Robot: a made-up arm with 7 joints.
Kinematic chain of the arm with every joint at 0, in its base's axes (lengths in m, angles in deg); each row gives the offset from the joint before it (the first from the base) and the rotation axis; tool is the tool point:
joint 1: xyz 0 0 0.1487 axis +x
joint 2: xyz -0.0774 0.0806 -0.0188 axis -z
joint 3: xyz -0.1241 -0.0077 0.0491 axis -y
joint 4: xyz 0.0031 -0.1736 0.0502 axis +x
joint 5: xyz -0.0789 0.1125 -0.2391 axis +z
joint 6: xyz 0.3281 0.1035 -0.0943 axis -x
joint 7: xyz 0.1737 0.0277 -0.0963 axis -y
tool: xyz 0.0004 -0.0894 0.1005
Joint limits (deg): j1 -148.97..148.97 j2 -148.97..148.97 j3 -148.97..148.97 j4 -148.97..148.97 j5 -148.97..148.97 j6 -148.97..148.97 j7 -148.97..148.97
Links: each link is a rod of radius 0.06 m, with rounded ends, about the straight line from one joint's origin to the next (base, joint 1, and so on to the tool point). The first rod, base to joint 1, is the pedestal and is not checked.
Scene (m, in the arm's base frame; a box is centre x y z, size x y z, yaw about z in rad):
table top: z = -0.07
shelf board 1: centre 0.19 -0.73 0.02 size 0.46 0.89 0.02 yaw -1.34
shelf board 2: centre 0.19 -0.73 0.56 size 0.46 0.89 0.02 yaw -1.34
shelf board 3: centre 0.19 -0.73 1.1 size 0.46 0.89 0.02 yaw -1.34
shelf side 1: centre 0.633 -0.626 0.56 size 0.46 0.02 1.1 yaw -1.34
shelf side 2: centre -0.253 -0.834 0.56 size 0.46 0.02 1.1 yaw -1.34
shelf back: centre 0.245 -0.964 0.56 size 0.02 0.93 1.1 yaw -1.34
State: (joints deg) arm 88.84 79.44 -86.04 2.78 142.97 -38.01 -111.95
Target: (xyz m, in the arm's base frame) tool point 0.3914 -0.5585 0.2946
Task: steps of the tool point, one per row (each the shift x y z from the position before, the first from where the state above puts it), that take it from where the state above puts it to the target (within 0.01 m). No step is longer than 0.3 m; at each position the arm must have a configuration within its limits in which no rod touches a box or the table.
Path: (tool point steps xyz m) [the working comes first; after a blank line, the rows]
Joints at the target: 80.71 86.36 -117.58 31.51 132.92 -32.36 -97.82
Straight joint move there: touches shelf board 2.

1: -0.0174 0.0352 -0.0058
2: -0.0107 0.0489 -0.0016
3: -0.0095 0.0629 0.0028
4: -0.0145 0.0753 0.0045
5: 0.2346 0.1100 -0.0731
6: 0.1408 0.0606 -0.1573
7: 0.0367 -0.0035 -0.1761
8: -0.0510 -0.0454 -0.1439
9: 0.0204 -0.0389 0.0023
10: 0.0195 -0.0424 0.0033
11: 0.0160 -0.0462 0.0033
12: 0.0108 -0.0495 0.0016
13: 0.0038 -0.0522 -0.0024
14: -0.0041 -0.0532 -0.0081

